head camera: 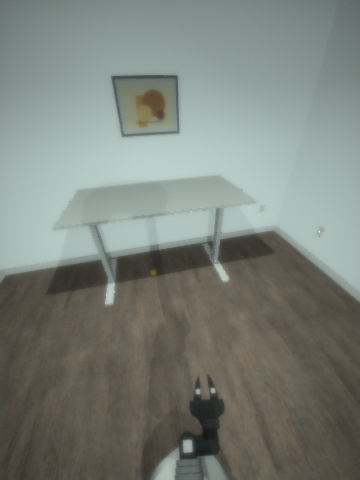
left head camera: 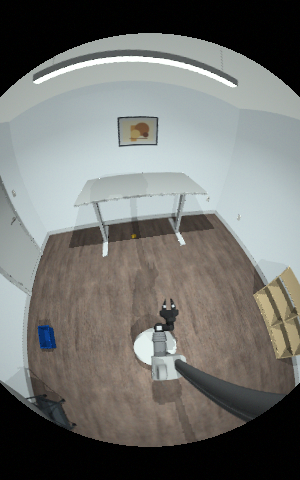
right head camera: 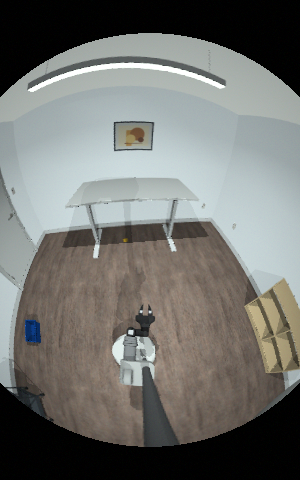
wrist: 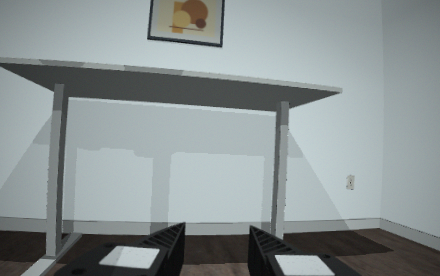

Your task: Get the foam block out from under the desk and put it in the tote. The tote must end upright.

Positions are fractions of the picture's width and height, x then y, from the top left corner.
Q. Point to a framed picture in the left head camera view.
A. At 0.44, 0.27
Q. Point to a framed picture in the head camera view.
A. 0.41, 0.22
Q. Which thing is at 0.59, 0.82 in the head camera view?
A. The gripper.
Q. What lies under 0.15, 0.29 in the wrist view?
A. A desk.
